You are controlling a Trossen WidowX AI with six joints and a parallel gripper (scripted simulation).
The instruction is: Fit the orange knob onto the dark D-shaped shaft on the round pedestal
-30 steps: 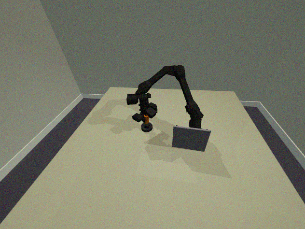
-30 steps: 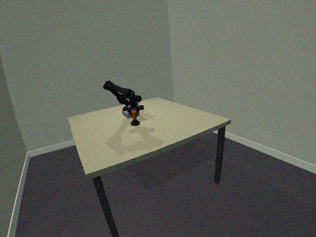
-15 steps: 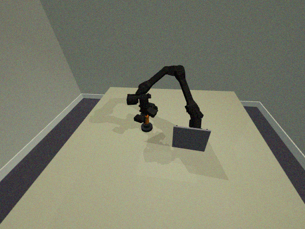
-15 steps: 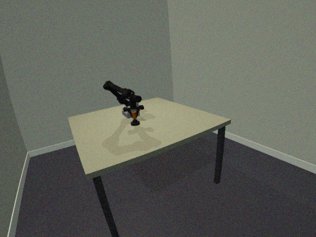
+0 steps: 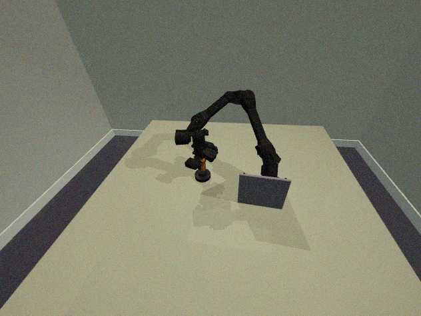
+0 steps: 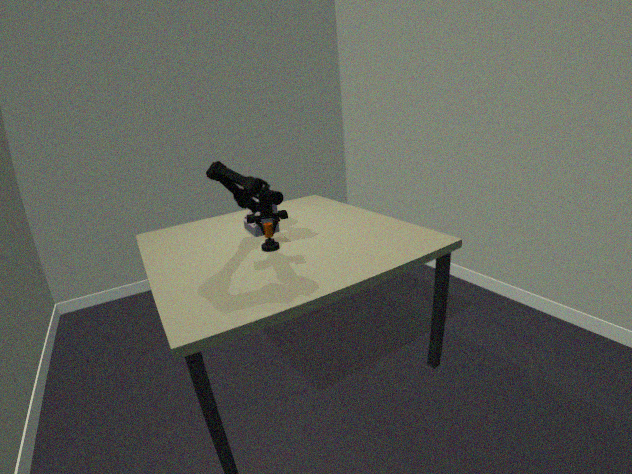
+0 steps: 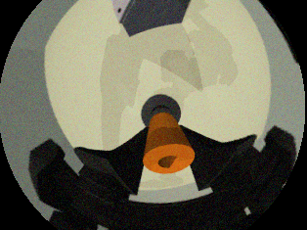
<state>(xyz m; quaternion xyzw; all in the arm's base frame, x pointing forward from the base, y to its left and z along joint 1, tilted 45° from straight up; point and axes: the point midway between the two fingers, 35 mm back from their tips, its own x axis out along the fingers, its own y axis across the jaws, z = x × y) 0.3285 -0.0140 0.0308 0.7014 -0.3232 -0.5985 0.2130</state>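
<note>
Right now my gripper tip is 2 cm below the orange knob. Round my gripper tip: round pedestal: 4 cm below.
</note>
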